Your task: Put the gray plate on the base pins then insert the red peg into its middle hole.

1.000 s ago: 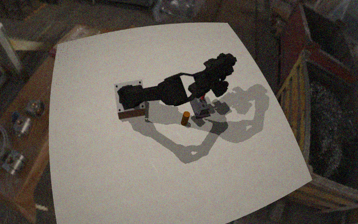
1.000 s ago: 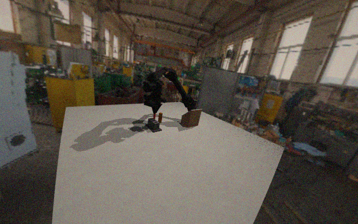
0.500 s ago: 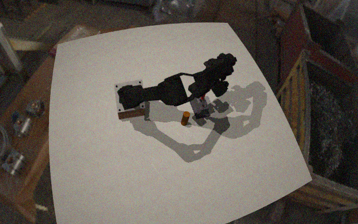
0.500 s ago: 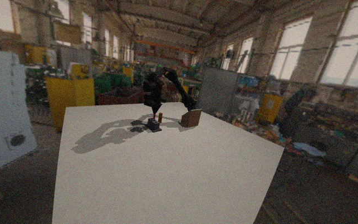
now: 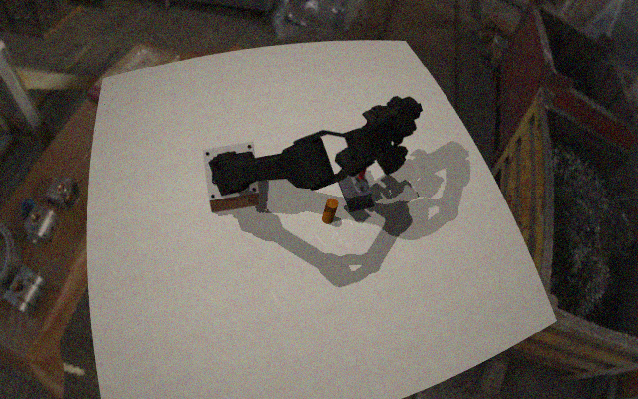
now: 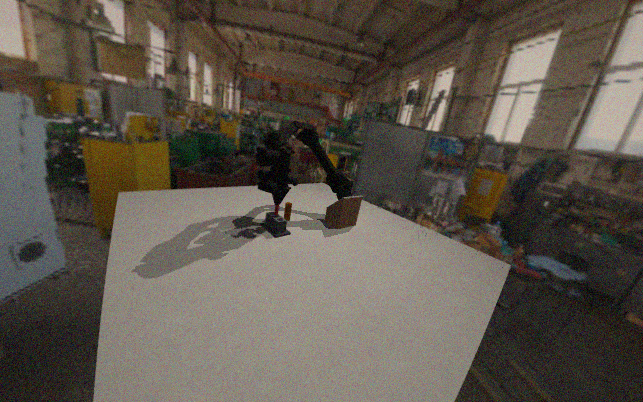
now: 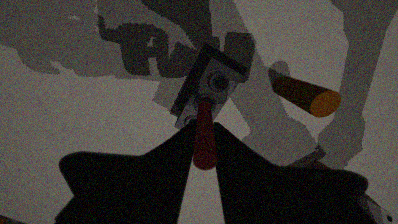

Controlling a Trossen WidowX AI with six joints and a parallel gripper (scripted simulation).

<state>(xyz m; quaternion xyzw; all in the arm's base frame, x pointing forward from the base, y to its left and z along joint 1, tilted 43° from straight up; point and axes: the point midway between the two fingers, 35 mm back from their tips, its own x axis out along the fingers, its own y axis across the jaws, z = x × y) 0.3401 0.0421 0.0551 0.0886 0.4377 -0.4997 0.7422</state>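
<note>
Right now the gray plate is 6 cm below my gripper tip. The rest, counted from my gripper tip: orange cylinder (9 cm behind, 8 cm to the right, 7 cm below); gray base (10 cm below); red peg (right at my gripper tip).
</note>
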